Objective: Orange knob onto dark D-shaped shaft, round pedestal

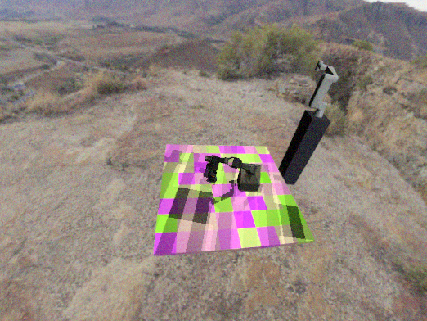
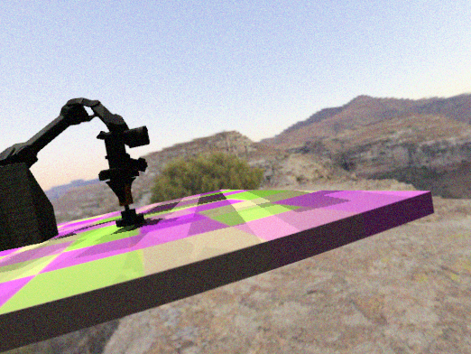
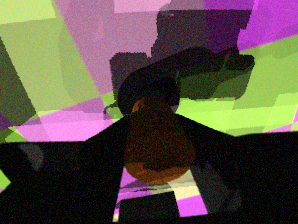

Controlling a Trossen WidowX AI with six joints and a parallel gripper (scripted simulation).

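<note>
The orange knob is 20 mm above my gripper tip. From my gripper tip the other things lie so: round dark pedestal 40 mm below.
</note>
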